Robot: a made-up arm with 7 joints. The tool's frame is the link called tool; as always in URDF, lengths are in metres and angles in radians.
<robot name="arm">
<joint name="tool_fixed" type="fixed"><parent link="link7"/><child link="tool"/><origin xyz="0.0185 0.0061 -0.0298" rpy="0 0 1.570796"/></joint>
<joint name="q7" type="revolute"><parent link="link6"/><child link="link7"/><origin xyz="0.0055 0.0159 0.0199" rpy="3.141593 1.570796 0"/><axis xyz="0 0 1"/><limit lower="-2.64" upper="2.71" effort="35" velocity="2.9"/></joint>
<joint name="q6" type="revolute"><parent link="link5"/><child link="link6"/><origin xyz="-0.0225 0.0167 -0.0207" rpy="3.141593 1.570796 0"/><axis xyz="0 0 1"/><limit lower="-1.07" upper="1.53" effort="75" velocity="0.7"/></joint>
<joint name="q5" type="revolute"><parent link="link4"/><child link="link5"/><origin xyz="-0.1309 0.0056 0.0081" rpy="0 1.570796 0"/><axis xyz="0 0 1"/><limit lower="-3.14" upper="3.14" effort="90" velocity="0.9"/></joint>
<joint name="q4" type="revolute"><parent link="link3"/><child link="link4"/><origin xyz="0.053 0.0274 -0.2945" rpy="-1.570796 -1.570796 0"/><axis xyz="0 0 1"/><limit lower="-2.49" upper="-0.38" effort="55" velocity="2.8"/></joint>
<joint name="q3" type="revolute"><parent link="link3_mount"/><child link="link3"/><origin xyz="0.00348 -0.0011 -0.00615" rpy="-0.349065 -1.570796 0"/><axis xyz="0 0 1"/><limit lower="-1.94" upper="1.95" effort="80" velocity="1.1"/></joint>
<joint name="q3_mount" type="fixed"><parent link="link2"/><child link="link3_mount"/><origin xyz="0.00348 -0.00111 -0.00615"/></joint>
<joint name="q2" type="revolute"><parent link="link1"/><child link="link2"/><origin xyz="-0.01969 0.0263 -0.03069" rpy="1.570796 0 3.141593"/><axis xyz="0 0 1"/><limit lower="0.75" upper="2.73" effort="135" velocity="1.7"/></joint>
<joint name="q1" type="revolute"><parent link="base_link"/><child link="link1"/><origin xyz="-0.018 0.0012 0.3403" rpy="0 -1.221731 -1.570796"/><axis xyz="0 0 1"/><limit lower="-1.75" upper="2.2" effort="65" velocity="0.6"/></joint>
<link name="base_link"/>
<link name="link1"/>
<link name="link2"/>
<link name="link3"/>
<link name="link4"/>
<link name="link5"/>
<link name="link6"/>
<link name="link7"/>
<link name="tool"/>
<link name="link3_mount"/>
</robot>
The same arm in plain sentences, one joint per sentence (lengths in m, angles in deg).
The arm has seven revolute joints in a row. What follows holds with every joint at zero, and every direction is one of the base frame's. Joint 1 is mounted 0.018 m along -x and 0.0012 m along +y and 0.3403 m along +z from the base frame's origin and rotates about the direction (0, 0.9397, 0.342), from -100.27 to 126.05 deg. Joint 2 is mounted 0.0263 m along +x and 0.0221 m along -y and 0.029 m along -z from joint 1 and rotates about +x, from 42.97 to 156.42 deg. Joint 3 is mounted 0.0123 m along -x and 0.0003 m along +y and 0.0073 m along -z from joint 2 and rotates about +z, from -111.15 to 111.73 deg. Joint 4 is mounted 0.053 m along +x and 0.0274 m along +y and 0.2945 m along -z from joint 3 and rotates about +y, from -142.67 to -21.77 deg. Joint 5 is mounted 0.0056 m along +x and 0.0081 m along +y and 0.1309 m along -z from joint 4 and rotates about +z, from -179.91 to 179.91 deg. Joint 6 is mounted 0.0167 m along +x and 0.0225 m along +y and 0.0207 m along -z from joint 5 and rotates about +y, from -61.31 to 87.66 deg. Joint 7 is mounted 0.0159 m along -x and 0.0199 m along +y and 0.0055 m along -z from joint 6 and rotates about +z, from -151.26 to 155.27 deg. The tool frame, which is the frame that the pose is given for, is mounted 0.0061 m along +x and 0.0185 m along -y and 0.0298 m along -z from joint 7; its axes are the base frame's turned by roll 0, pitch 0 and yaw 0 deg (as in URDF: about the fixed x, then y, then z).
